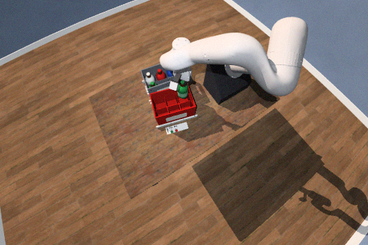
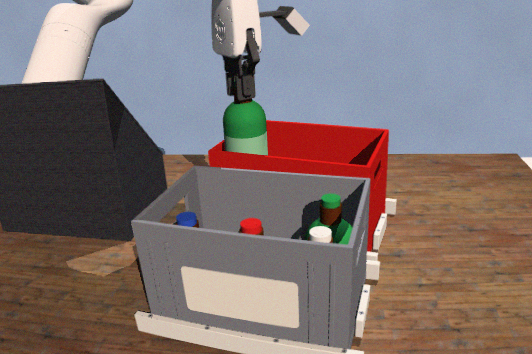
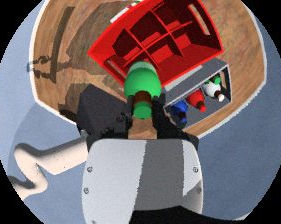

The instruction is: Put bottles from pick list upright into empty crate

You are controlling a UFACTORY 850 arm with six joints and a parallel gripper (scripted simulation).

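The red crate lies 10 cm ahead of my hand, 1 cm to the left of it and 20 cm below it. Round my hand: grey crate 3 cm ahead, 21 cm to the right, 20 cm below; then blue-capped bottle 7 cm behind, 23 cm to the right, 19 cm below; then green-capped bottle 12 cm ahead, 20 cm to the right, 19 cm below.
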